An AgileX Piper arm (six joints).
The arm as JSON. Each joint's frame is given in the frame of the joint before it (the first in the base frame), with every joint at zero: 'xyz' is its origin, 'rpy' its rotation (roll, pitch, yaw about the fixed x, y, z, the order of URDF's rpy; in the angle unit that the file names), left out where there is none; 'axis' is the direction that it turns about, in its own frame. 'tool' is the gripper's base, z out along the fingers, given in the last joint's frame.
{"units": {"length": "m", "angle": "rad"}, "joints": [
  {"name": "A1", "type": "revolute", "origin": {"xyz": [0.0, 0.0, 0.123]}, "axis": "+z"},
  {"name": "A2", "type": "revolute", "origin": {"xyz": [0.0, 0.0, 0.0]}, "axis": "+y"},
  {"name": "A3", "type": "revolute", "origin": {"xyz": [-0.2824, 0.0, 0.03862]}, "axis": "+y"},
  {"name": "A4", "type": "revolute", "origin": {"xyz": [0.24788, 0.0, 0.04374]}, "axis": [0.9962, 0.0, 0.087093]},
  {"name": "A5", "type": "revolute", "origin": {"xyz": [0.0, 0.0, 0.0]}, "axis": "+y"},
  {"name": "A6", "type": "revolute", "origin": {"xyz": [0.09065, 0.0, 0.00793]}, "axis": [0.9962, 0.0, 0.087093]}
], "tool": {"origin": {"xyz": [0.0, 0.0, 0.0], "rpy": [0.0, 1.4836, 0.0]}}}
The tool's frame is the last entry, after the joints.
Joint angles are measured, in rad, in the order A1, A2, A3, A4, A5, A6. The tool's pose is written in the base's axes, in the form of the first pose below.
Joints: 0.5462, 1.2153, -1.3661, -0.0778, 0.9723, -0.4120
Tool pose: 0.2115 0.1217 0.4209 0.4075 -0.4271 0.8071 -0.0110
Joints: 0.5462, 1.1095, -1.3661, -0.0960, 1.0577, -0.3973
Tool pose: 0.1801 0.1006 0.4391 0.4174 -0.4165 0.8075 -0.0168
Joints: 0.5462, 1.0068, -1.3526, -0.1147, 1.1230, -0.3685
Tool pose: 0.1502 0.0803 0.4500 0.4290 -0.3992 0.8101 -0.0193
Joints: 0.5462, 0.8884, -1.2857, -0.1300, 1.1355, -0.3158
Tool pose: 0.1214 0.0613 0.4482 0.4474 -0.3721 0.8131 -0.0136
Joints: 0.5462, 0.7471, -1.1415, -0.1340, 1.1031, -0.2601
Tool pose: 0.0951 0.0451 0.4265 0.4609 -0.3477 0.8165 -0.0013
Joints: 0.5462, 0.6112, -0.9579, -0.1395, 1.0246, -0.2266
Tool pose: 0.0778 0.0346 0.3921 0.4746 -0.3353 0.8138 0.0060
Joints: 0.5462, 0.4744, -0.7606, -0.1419, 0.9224, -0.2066
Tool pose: 0.0645 0.0272 0.3515 0.4926 -0.3289 0.8056 0.0132
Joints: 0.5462, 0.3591, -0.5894, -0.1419, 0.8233, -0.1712
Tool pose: 0.0561 0.0231 0.3141 0.5104 -0.3159 0.7994 0.0264
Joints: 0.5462, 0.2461, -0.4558, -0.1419, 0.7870, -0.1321
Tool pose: 0.0466 0.0176 0.2814 0.5163 -0.3007 0.8010 0.0382
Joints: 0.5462, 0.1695, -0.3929, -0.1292, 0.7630, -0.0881
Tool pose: 0.0400 0.0148 0.2670 0.5298 -0.2789 0.7988 0.0593
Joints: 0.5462, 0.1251, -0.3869, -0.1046, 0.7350, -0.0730
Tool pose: 0.0349 0.0137 0.2690 0.5539 -0.2644 0.7852 0.0814
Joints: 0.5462, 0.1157, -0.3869, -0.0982, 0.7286, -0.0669
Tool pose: 0.0337 0.0135 0.2699 0.5594 -0.2599 0.7822 0.0876
